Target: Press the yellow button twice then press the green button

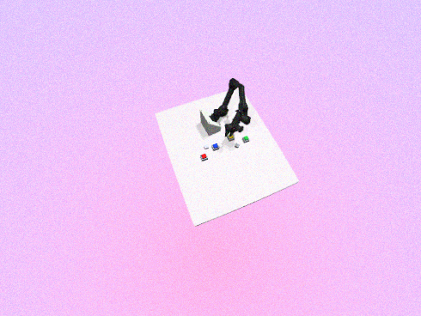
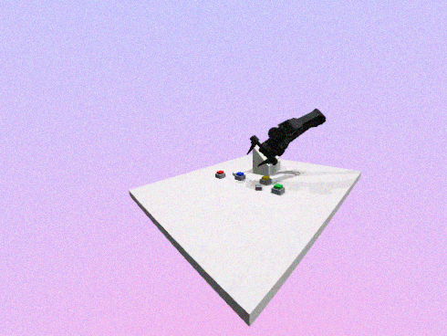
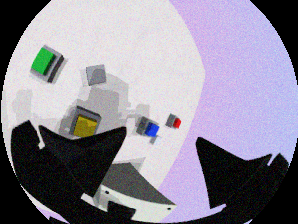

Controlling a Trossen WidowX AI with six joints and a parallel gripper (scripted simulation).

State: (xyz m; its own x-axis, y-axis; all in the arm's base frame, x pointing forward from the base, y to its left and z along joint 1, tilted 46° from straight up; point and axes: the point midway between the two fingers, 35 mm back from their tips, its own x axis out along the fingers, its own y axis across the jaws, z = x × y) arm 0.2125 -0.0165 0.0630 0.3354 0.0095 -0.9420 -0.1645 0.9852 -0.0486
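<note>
The yellow button lies 4 cm behind my gripper tip, 6 cm to the left of it and 10 cm below it. From my gripper tip the other things lie so: small grey block (5 cm ahead, 7 cm to the left, 12 cm below); blue button (2 cm behind, 10 cm to the right, 10 cm below); green button (4 cm ahead, 17 cm to the left, 10 cm below).
</note>
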